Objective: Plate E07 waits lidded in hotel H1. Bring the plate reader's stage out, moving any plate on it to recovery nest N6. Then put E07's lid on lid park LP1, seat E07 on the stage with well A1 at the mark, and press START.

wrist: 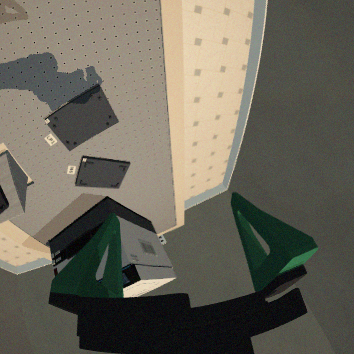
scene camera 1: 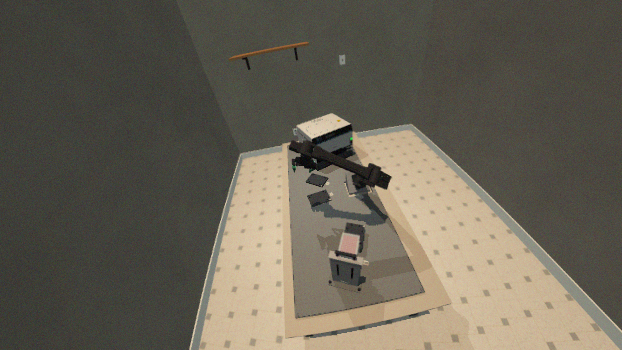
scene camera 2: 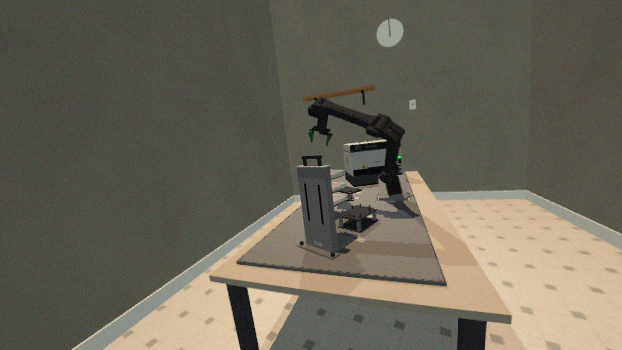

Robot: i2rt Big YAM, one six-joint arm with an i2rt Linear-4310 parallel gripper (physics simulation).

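Observation:
The plate reader is a white and black box at the table's far end, with a green light lit. I cannot make out its stage or a plate on it. The grey hotel stands at the near end. A pinkish plate shows at its top, and more plates sit on lower shelves; I cannot tell which is E07. Lid park LP1 and nest N6 are dark pads holding nothing. My gripper is open and empty, high beside the reader.
A low dark stand with pegs is beside the hotel. My arm's base stands near the table's right edge in the first scene view. The perforated mat lies on a wooden table.

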